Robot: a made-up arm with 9 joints. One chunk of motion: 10 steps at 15 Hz.
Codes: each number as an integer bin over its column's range. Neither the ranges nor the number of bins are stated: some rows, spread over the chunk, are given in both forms.
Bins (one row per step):
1: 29 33 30 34 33 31 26 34 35
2: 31 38 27 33 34 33 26 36 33
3: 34 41 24 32 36 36 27 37 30
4: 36 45 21 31 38 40 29 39 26
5: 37 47 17 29 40 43 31 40 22
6: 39 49 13 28 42 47 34 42 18
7: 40 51 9 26 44 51 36 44 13
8: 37 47 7 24 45 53 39 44 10
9: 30 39 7 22 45 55 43 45 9
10: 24 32 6 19 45 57 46 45 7
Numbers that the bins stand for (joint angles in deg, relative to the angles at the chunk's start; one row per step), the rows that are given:
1: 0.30 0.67 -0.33 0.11 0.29 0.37 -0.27 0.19 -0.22
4: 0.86 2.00 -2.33 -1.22 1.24 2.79 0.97 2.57 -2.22
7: 1.17 2.67 -5.00 -3.44 2.38 5.76 3.86 4.95 -5.11
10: -0.10 0.56 -5.67 -6.56 2.57 7.38 7.98 5.43 -6.44
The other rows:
2: 0.46 1.22 -1.00 -0.33 0.48 0.90 -0.27 1.14 -0.67
3: 0.70 1.56 -1.67 -0.78 0.86 1.71 0.14 1.62 -1.33
5: 0.94 2.22 -3.22 -2.11 1.62 3.60 1.79 3.05 -3.11
6: 1.10 2.44 -4.11 -2.56 2.00 4.68 3.03 4.00 -4.00
8: 0.94 2.22 -5.44 -4.33 2.57 6.30 5.10 4.95 -5.78
9: 0.38 1.33 -5.44 -5.22 2.57 6.84 6.75 5.43 -6.00

